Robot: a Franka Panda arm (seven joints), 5 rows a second.
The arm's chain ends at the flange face. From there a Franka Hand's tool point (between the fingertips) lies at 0.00 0.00 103.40 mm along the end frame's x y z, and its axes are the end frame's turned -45 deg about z.
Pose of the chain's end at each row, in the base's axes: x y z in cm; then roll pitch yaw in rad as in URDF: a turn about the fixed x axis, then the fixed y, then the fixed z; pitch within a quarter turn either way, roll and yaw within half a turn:
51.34, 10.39, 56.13, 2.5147, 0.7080, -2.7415
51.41, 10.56, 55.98, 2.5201, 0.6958, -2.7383
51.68, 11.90, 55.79, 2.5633, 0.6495, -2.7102
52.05, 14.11, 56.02, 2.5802, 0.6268, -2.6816
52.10, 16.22, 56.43, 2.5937, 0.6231, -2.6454
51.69, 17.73, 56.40, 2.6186, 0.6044, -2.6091
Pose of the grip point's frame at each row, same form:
53.99, 18.10, 49.77, -2.9105, 0.8867, -1.6076
54.00, 18.21, 49.53, -2.9251, 0.8777, -1.6191
54.07, 19.22, 48.89, -2.9638, 0.8263, -1.6470
54.21, 21.32, 48.93, -2.9827, 0.8033, -1.6423
54.07, 23.41, 49.26, -2.9793, 0.7920, -1.6115
53.45, 24.76, 49.03, -2.9868, 0.7649, -1.5949

